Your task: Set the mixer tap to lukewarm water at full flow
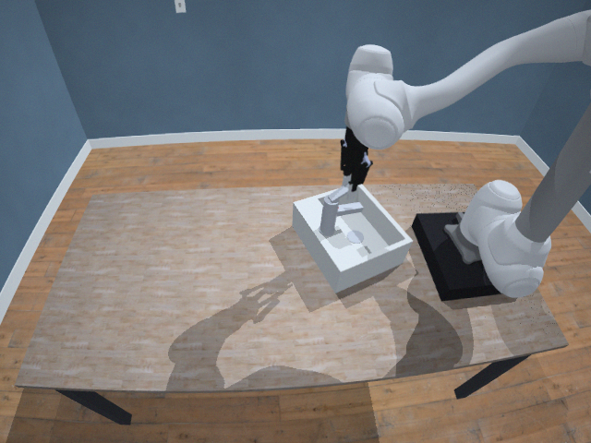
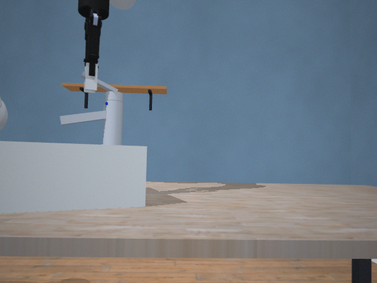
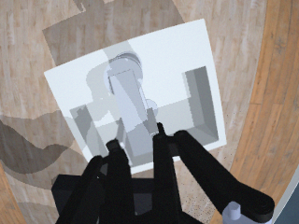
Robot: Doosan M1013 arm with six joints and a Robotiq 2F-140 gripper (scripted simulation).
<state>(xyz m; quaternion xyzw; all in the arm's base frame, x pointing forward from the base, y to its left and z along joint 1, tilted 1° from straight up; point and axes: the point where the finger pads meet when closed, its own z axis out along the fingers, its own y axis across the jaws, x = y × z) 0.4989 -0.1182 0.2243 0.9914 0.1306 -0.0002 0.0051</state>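
The lever is 20 mm ahead of my hand, 10 mm to the left of it and 10 mm below it. The rest, counted from my hand: white basin (60 mm behind, 20 mm to the right, 260 mm below); then grey mixer tap (40 mm ahead, 10 mm to the left, 60 mm below).
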